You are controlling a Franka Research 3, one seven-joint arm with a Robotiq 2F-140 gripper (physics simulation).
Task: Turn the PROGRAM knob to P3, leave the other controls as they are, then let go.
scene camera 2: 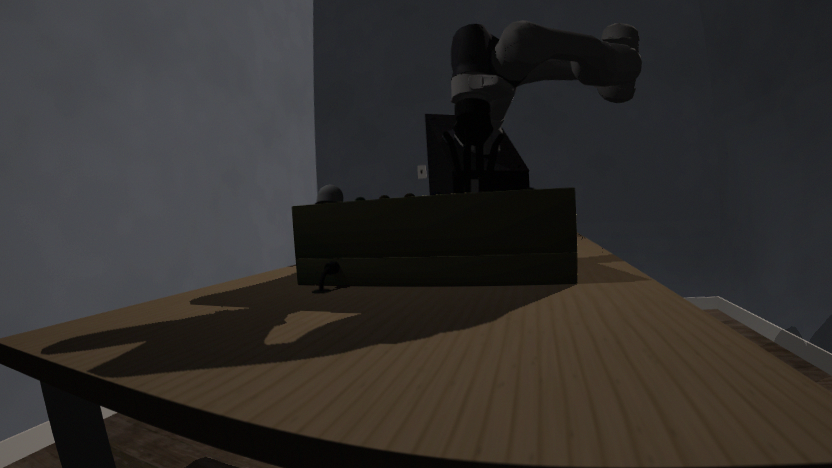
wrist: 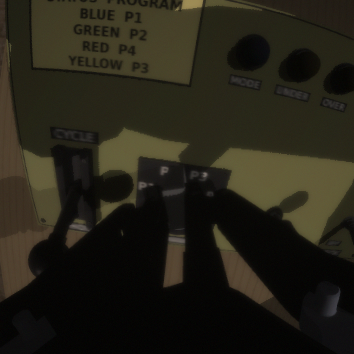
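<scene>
The olive control box (scene camera 2: 436, 227) (wrist: 110, 107) stands on the table. In the wrist view the black PROGRAM dial plate (wrist: 149, 166) is at the middle, with P3 readable and the other labels partly covered. A dark part of the PROGRAM knob (wrist: 173, 207) with a grey arc shows in the gap between the fingers; its pointer cannot be made out. My gripper (scene camera 2: 474, 183) (wrist: 178, 179) is shut to a narrow gap with nothing held. Its fingertips overlap the dial in the wrist view; whether they touch the knob is unclear. In the scene view it is behind the box's top edge.
The CYCLE lever (wrist: 67, 215) is left of the dial. The MODE (wrist: 252, 52), UNDER (wrist: 302, 65) and OVER (wrist: 342, 78) knobs are at the upper right. A small control (wrist: 274, 213) is right of the fingers. A grey dome (scene camera 2: 329, 193) tops the box's left end.
</scene>
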